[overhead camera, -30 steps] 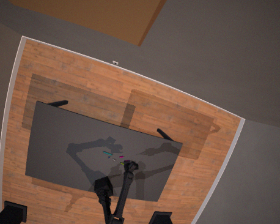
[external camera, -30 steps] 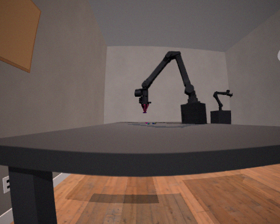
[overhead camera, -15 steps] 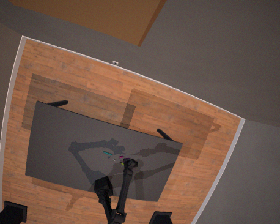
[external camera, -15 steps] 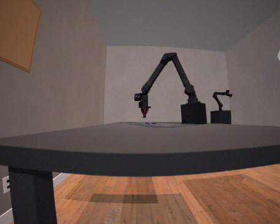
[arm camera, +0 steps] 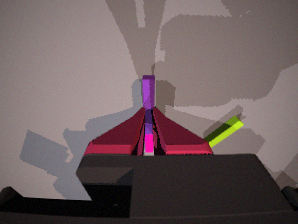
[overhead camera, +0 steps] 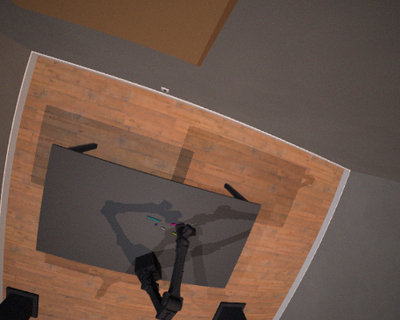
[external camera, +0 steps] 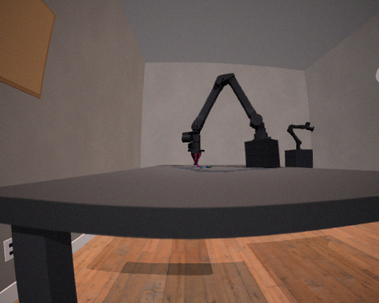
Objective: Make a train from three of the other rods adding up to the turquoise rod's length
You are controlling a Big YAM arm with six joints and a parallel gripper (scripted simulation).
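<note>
The purple rod lies 10 mm below my hand. Also, from my hand: blue rod: 60 mm behind, 180 mm to the left, 20 mm below; then lime rod: 100 mm behind, 10 mm to the left, 20 mm below; then grey rod: 80 mm behind, 120 mm to the left, 20 mm below.
</note>
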